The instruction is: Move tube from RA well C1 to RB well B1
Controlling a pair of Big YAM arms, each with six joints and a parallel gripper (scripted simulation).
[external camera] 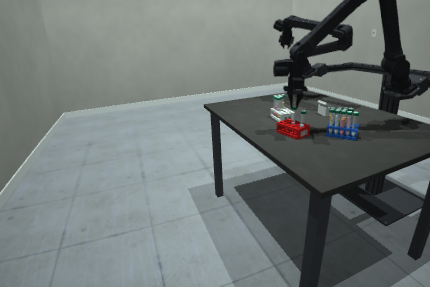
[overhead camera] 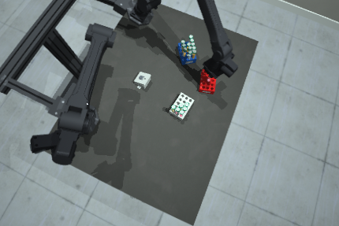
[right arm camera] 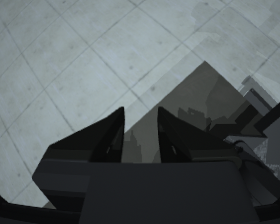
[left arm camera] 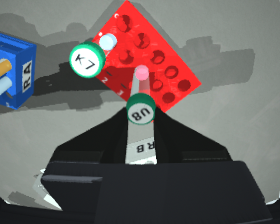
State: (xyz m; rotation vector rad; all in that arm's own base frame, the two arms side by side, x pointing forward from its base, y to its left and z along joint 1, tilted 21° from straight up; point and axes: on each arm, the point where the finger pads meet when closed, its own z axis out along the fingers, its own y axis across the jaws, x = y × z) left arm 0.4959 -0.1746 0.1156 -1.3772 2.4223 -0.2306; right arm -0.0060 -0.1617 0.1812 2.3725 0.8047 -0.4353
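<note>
The tube lies 6 cm below my left hand. Also, from my left hand: white rack RB (20 cm to the right, 11 cm below, 9 cm behind); then red rack (11 cm below); then white button box (36 cm behind, 13 cm to the right, 9 cm below).
</note>
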